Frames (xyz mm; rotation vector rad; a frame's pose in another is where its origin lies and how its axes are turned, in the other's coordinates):
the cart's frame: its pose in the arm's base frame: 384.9 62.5 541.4 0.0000 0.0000 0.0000
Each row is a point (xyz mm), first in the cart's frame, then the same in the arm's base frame.
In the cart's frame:
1: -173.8 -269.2 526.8
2: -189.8 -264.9 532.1
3: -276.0 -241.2 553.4
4: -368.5 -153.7 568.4
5: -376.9 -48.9 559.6
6: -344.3 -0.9 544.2
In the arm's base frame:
1: 211.1 -206.7 1068.2
2: 195.1 -202.4 1073.5
3: 108.9 -178.7 1094.8
4: 16.4 -91.2 1109.8
5: 8.0 13.6 1101.0
6: 40.6 61.6 1085.6

